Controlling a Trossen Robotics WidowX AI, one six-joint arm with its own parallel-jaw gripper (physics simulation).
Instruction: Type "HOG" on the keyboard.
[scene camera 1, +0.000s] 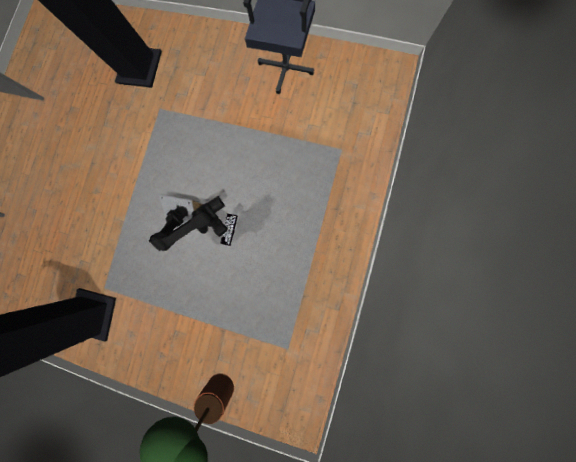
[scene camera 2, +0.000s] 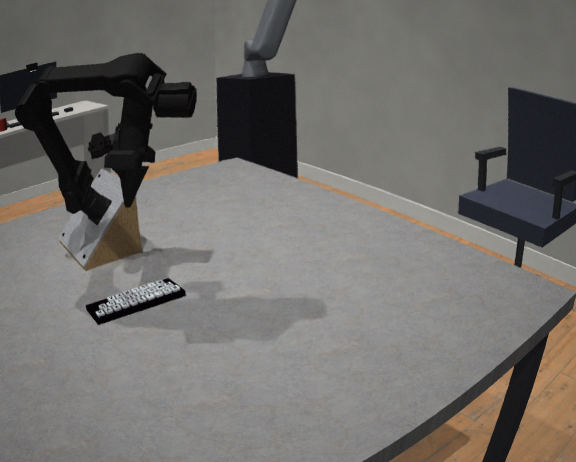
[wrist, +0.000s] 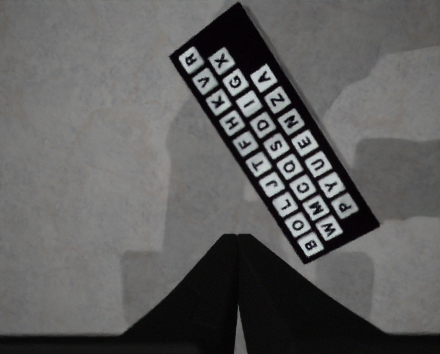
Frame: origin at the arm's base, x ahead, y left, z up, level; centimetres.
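Seen in the pictures: gripper, between the fingertips: (scene camera 1: 219, 225) (scene camera 2: 127, 207) (wrist: 236, 247); arm's base, origin of its link: (scene camera 1: 182, 210) (scene camera 2: 100, 210).
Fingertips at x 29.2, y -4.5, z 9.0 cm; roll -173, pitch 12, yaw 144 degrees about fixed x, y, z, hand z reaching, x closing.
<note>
Offsets run from my fingertips to a thing's top centre. Level surfaces: height alone.
A small black keyboard {dx -0.9, dy -1.2, dz -17.1 cm} (scene camera 1: 229, 229) (scene camera 2: 136, 300) (wrist: 275, 135) with white letter keys lies flat on the grey table. In the wrist view it runs aslant from upper left to lower right. There the H key {dx +0.9, dy -4.1, dz -17.1 cm} (wrist: 231, 123) and the G key {dx -1.0, dy -6.4, dz -17.1 cm} (wrist: 235, 82) are in its upper left half, and the O key {dx +1.2, dy +5.4, dz -17.1 cm} (wrist: 297, 225) is near its lower end. My gripper (scene camera 2: 129, 205) (wrist: 236, 247) is shut and empty, pointing down, well above the table. In the wrist view its tips show left of the keyboard's lower end, near the O and B keys. In scene camera 1 the arm hides the fingertips.
The arm's base sits on a slanted white plate (scene camera 2: 75, 239) with a wooden wedge (scene camera 2: 117, 237) on the table {dz -18.8 cm} (scene camera 1: 250, 290) (scene camera 2: 300, 380). Shadows of the arm fall around the keyboard. An office chair (scene camera 1: 281, 27) (scene camera 2: 517, 210) and a black pedestal (scene camera 2: 257, 125) stand beyond the table's edges.
</note>
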